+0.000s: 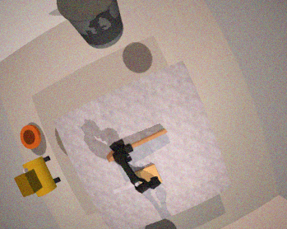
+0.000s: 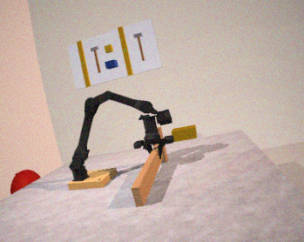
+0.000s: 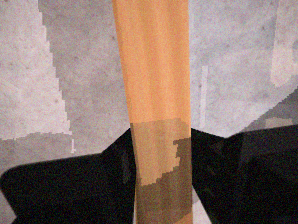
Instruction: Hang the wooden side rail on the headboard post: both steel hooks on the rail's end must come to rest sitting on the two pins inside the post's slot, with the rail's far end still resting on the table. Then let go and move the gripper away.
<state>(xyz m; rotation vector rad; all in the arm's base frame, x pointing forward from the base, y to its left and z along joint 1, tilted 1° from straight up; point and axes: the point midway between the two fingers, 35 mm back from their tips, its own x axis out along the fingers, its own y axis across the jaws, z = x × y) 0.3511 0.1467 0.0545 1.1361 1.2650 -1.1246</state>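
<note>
Now: the wooden headboard post 10 cm to the left of my gripper tip, 4 cm above it and 1 cm behind it.
</note>
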